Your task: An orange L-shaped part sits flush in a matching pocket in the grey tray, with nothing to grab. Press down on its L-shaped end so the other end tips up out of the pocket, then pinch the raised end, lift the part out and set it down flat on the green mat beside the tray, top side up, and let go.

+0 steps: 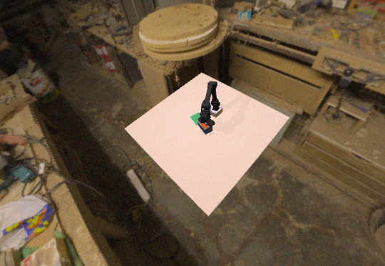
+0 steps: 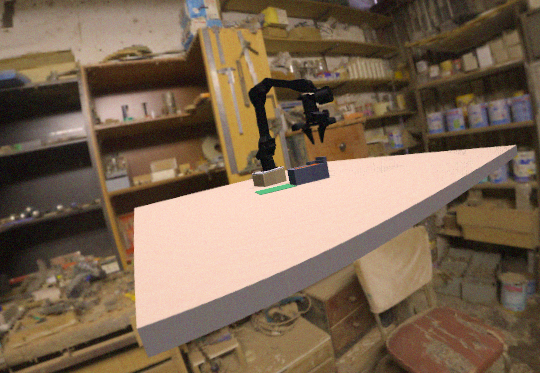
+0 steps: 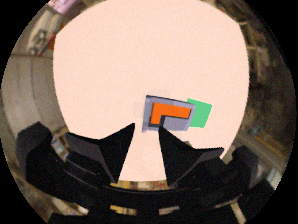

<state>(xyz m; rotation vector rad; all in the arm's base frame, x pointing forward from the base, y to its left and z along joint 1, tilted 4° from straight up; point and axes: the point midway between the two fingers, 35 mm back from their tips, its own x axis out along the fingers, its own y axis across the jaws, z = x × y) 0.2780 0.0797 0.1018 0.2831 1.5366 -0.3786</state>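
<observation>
Right now my gripper tip is 100 mm above the orange L-shaped part, 50 mm to the left of it and 30 mm past it. The rest, counted from my gripper tip: green mat 200 mm to the right, 160 mm below, 100 mm behind.
</observation>
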